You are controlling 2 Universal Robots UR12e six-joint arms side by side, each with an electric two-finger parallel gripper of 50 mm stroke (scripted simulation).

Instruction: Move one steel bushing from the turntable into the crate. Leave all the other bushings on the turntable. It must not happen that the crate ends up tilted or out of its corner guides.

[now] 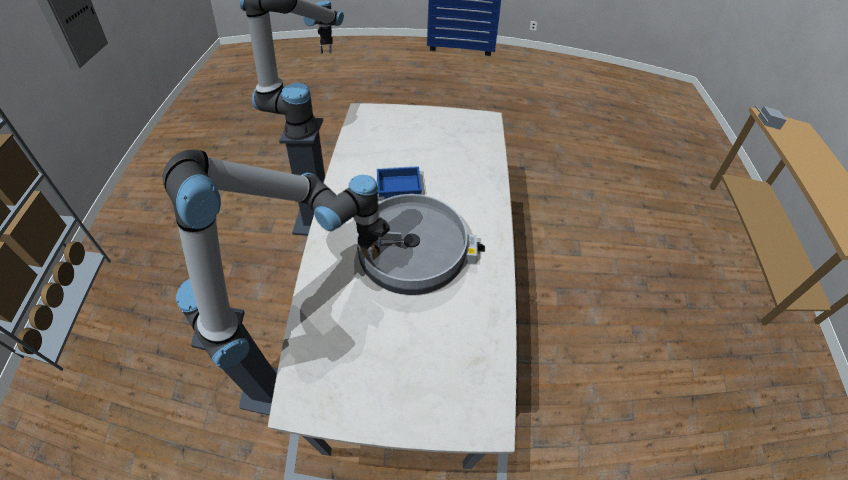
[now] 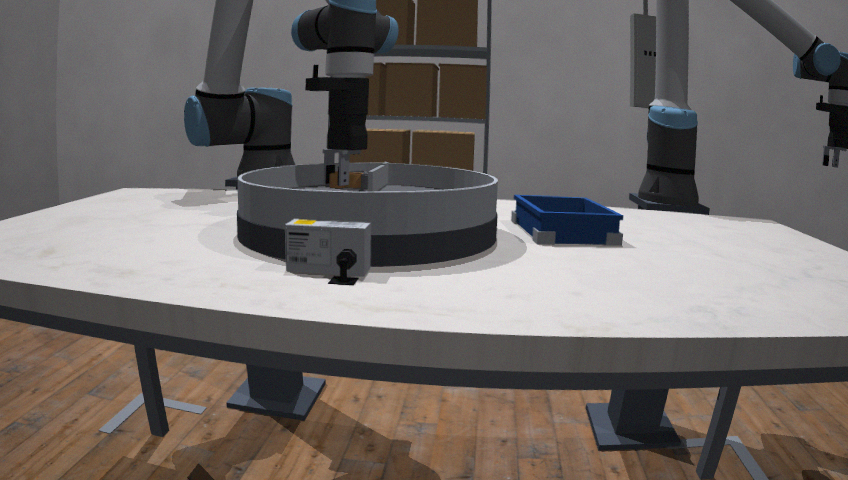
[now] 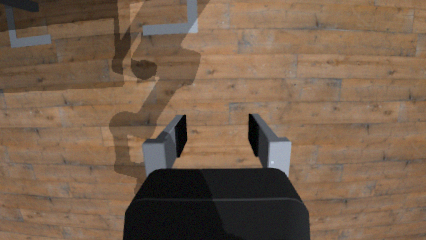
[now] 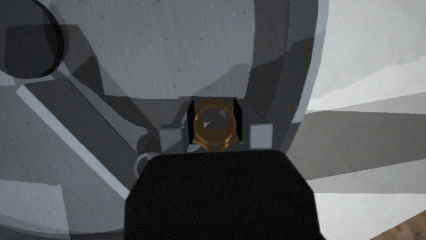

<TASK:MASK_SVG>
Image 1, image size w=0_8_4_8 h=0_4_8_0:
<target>blue crate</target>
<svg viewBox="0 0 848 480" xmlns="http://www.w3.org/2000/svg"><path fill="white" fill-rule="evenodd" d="M419 167L377 169L379 197L385 197L386 199L402 194L421 194L422 186Z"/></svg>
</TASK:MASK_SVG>
